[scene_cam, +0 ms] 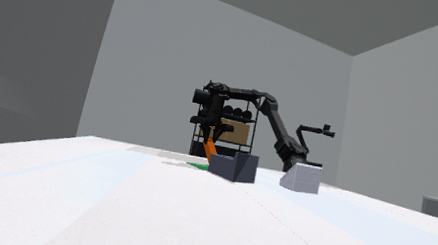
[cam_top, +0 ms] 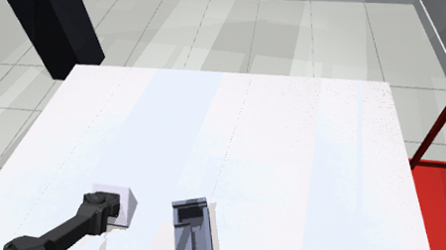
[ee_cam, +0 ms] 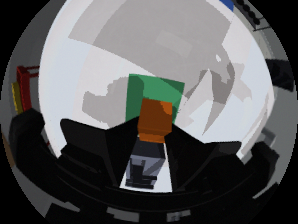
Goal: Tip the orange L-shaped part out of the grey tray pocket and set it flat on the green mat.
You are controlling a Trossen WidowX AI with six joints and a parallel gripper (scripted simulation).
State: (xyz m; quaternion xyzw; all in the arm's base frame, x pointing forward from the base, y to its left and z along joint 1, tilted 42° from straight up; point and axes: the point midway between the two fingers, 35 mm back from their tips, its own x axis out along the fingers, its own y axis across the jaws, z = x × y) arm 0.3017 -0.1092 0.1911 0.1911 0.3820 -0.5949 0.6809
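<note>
The orange L-shaped part is 2 cm behind my gripper tip, 3 cm to the left of it and 3 cm below it. From my gripper tip the other things lie so: green mat 1 cm behind, 2 cm to the left, 11 cm below.
</note>
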